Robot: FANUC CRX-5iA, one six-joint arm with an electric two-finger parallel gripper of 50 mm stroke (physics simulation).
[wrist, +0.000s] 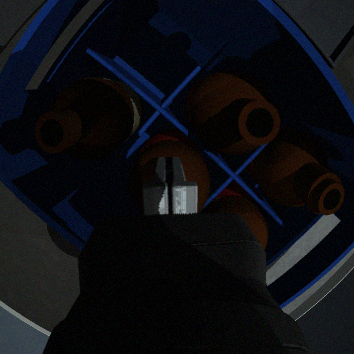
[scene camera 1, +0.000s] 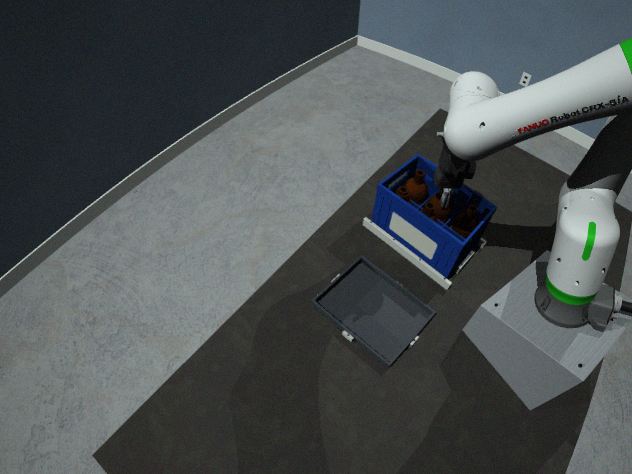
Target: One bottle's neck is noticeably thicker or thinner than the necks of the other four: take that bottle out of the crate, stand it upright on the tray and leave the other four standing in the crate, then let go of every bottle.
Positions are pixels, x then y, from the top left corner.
Labels:
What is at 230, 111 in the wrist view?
A bottle.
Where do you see a bottle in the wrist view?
90, 117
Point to a bottle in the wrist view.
233, 198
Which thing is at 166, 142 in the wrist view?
A bottle.

